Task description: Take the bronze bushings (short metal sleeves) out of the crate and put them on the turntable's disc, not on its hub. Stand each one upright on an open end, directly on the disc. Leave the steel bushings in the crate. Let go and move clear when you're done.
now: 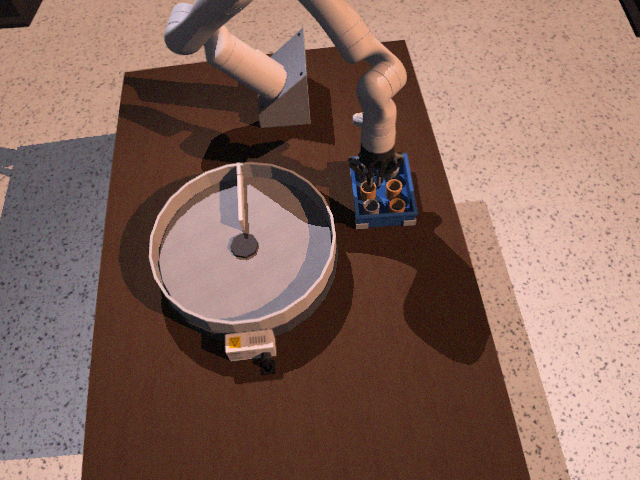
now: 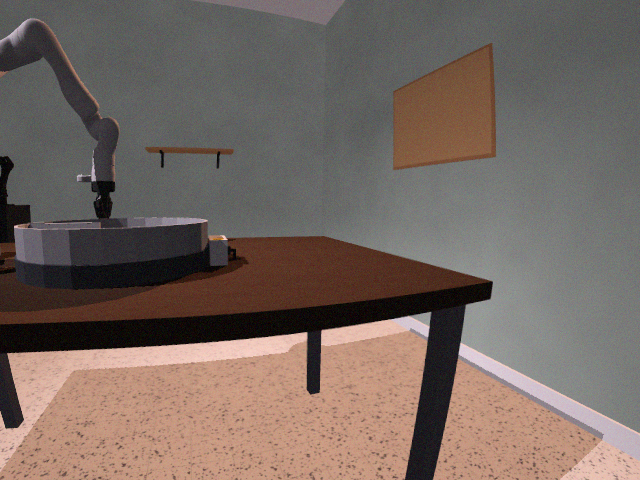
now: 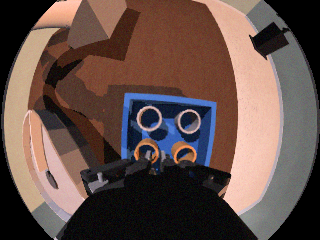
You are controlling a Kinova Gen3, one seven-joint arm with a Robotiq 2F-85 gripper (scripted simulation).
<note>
I see my gripper (image 1: 374, 183) and a blue crate (image 1: 407, 218).
My gripper also shows in image 3 (image 3: 155, 156). The blue crate shows as well in image 3 (image 3: 167, 134).
</note>
